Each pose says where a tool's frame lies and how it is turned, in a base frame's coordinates. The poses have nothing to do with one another.
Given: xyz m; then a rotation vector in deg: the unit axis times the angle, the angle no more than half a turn.
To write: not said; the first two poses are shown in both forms.
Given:
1: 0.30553, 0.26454, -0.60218, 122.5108, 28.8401, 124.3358
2: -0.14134, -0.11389, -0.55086, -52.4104, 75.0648, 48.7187
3: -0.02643, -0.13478, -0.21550, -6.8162, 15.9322, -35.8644
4: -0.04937, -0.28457, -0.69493, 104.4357, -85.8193, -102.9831
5: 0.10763, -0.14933, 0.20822, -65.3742, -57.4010, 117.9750
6: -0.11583, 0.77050, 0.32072, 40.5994, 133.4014, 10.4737
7: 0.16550, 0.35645, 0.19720, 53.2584, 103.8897, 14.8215
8: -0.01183, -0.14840, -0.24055, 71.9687, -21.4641, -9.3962
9: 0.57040, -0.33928, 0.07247, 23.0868, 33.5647, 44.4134
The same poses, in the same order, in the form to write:
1:
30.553, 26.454, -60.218
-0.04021, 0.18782, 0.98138
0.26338, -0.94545, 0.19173
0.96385, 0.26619, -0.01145

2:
-14.134, -11.389, -55.086
0.07897, -0.90887, 0.40954
0.00392, 0.41110, 0.91158
-0.99687, -0.07038, 0.03603

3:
-2.643, -13.478, -21.550
0.77473, 0.56085, 0.29196
-0.59262, 0.80506, 0.02603
-0.22045, -0.19319, 0.95607

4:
-4.937, -28.457, -69.493
-0.23503, -0.51003, -0.82743
-0.72189, -0.47844, 0.49997
-0.65087, 0.71482, -0.25574

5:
10.763, -14.933, 20.822
-0.46976, -0.12282, -0.87421
0.76365, -0.55335, -0.33262
-0.44289, -0.82384, 0.35373

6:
-11.583, 77.050, 32.072
-0.61548, 0.44033, 0.65367
0.53695, 0.84139, -0.06120
-0.57694, 0.31332, -0.75430

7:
16.550, 35.645, 19.720
-0.16461, 0.47359, 0.86522
0.69665, 0.67681, -0.23792
-0.69827, 0.56359, -0.44134

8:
-1.183, -14.840, -24.055
0.92786, -0.08270, -0.36365
-0.32329, 0.30776, -0.89486
0.18592, 0.94786, 0.25882

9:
57.040, -33.928, 7.247
0.56992, -0.53239, 0.62590
0.74746, 0.65230, -0.12577
-0.34132, 0.53951, 0.76969

